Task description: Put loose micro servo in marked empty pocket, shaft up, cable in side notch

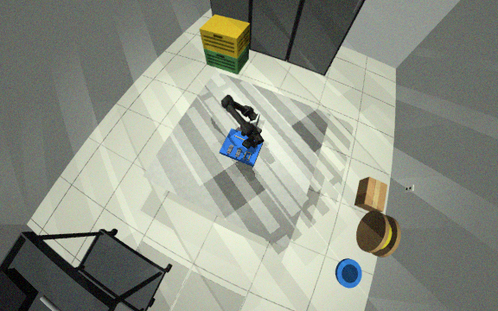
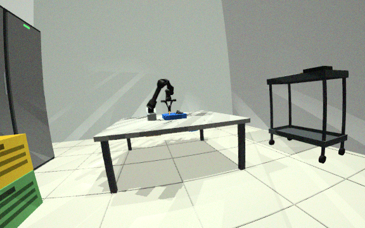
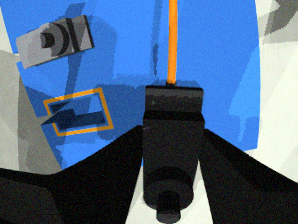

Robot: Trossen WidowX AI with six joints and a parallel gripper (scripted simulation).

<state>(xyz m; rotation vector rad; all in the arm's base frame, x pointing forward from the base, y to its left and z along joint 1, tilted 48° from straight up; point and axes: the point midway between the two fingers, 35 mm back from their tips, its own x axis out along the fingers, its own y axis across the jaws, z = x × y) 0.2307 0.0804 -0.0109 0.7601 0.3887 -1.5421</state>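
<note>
My gripper tip is now 1 cm past the blue deck, 7 cm to the left of it and 10 cm above it.
</note>
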